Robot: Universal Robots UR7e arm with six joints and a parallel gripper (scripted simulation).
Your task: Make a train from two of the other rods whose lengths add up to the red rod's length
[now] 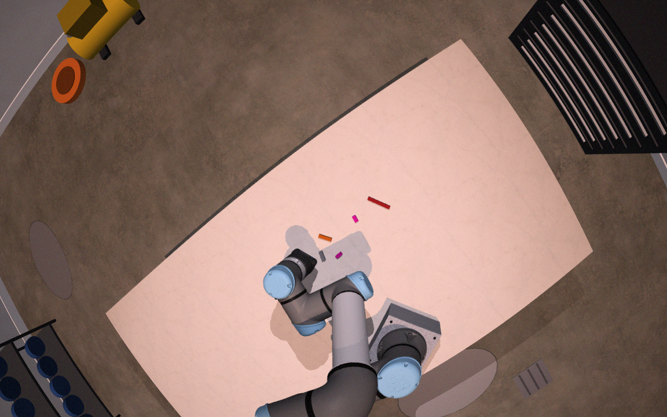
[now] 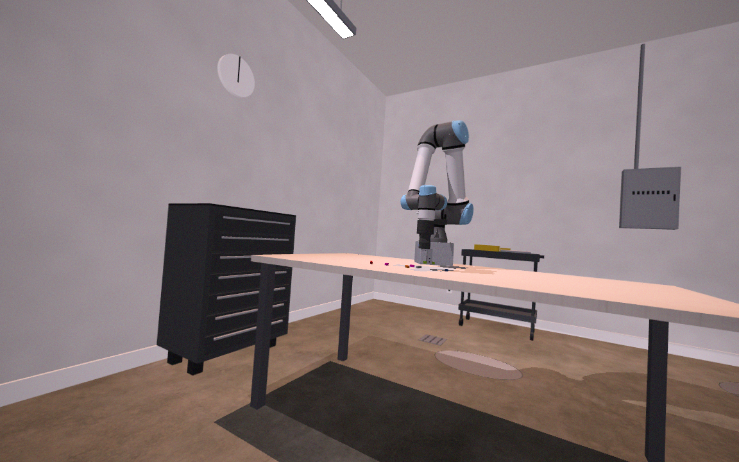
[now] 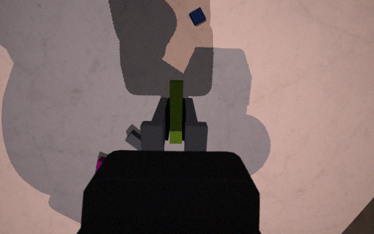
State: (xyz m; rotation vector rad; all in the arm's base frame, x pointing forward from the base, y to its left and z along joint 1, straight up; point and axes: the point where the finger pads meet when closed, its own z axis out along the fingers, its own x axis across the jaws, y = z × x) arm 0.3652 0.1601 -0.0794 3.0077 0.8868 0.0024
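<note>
Now: hand 10 mm past the grey rod, 50 mm to the left of it and 40 mm above it. Round my hand: blue rod 30 mm behind, 70 mm to the left, 40 mm below; then orange rod 40 mm ahead, 90 mm to the right, 40 mm below; then lime rod 10 mm below.
</note>
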